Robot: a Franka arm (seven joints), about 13 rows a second.
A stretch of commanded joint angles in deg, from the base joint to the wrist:
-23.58 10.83 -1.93 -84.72 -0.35 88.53 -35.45
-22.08 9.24 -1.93 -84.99 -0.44 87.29 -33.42
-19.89 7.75 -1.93 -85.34 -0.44 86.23 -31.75
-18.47 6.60 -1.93 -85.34 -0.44 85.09 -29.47
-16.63 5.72 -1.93 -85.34 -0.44 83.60 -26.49
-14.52 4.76 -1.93 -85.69 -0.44 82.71 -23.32
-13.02 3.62 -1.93 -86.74 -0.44 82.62 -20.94
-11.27 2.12 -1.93 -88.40 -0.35 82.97 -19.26
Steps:
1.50 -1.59 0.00 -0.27 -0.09 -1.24 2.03
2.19 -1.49 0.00 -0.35 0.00 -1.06 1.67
1.42 -1.15 0.00 0.00 0.00 -1.14 2.28
1.84 -0.88 0.00 0.00 0.00 -1.49 2.98
2.11 -0.96 0.00 -0.35 0.00 -0.89 3.17
1.50 -1.14 0.00 -1.05 0.00 -0.09 2.38
1.75 -1.50 0.00 -1.66 0.09 0.35 1.68

